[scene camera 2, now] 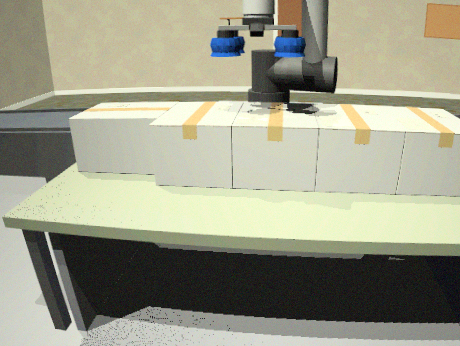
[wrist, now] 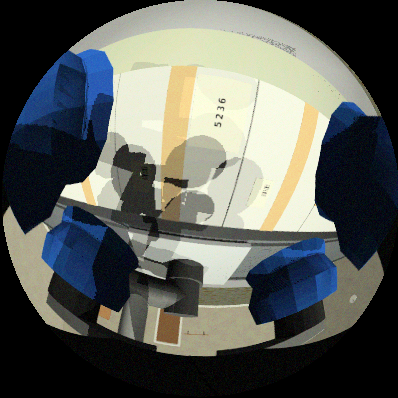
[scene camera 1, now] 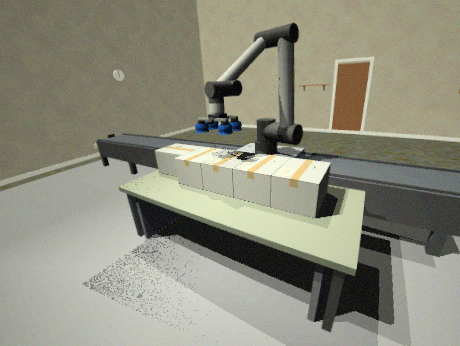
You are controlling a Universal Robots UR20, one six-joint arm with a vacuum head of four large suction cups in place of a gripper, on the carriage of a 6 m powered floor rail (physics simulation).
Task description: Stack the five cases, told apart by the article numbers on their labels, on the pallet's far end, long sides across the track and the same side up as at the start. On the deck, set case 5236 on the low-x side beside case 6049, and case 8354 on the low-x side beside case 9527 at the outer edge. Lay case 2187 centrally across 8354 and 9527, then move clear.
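Seen in the pictures: hand, tool point: (scene camera 2: pixel 258 54) (wrist: pixel 206 220); arm's base, link origin: (wrist: pixel 185 267) (scene camera 1: pixel 266 151).
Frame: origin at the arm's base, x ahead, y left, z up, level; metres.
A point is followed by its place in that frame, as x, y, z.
Case 5236 (wrist: pixel 150 95) @(0.934, 0.117, 0.185) shows its number in the wrist view, under the suction head. It is the middle white taped case (scene camera 1: pixel 217 180) @(1.003, 0.068, 0.069) (scene camera 2: pixel 275 162) @(1.003, 0.065, 0.062) of the row on the table (scene camera 1: pixel 225 207) @(1.139, 0.222, -0.040) (scene camera 2: pixel 150 215) @(1.218, -0.302, -0.040) (wrist: pixel 140 50) @(1.182, 0.288, -0.040). Two cases (scene camera 1: pixel 252 185) @(1.003, 0.353, 0.089) (scene camera 1: pixel 295 195) @(1.003, 0.636, 0.084) stand to its right in scene view 1. Two more (scene camera 1: pixel 190 172) @(1.003, -0.196, 0.087) (scene camera 1: pixel 166 162) @(0.910, -0.586, 0.086) stand to its left, the far one turned with its tape across the others' direction. Their numbers cannot be read. My suction gripper (scene camera 1: pixel 218 125) (scene camera 2: pixel 257 46) @(0.849, -0.002, 0.399) (wrist: pixel 200 200) @(0.849, -0.002, 0.399) is open, holding nothing, above the row. The pallet does not show.
The rail (scene camera 1: pixel 415 180) (scene camera 2: pixel 35 145) runs behind the table, with the arm's base (scene camera 1: pixel 266 145) @(0.109, 0.054, 0.106) (scene camera 2: pixel 269 95) @(0.122, 0.009, 0.120) close behind the row. Neighbouring cases stand tight against 5236. The head's shadow falls on the case tops. A door (scene camera 1: pixel 348 95) is in the back wall.
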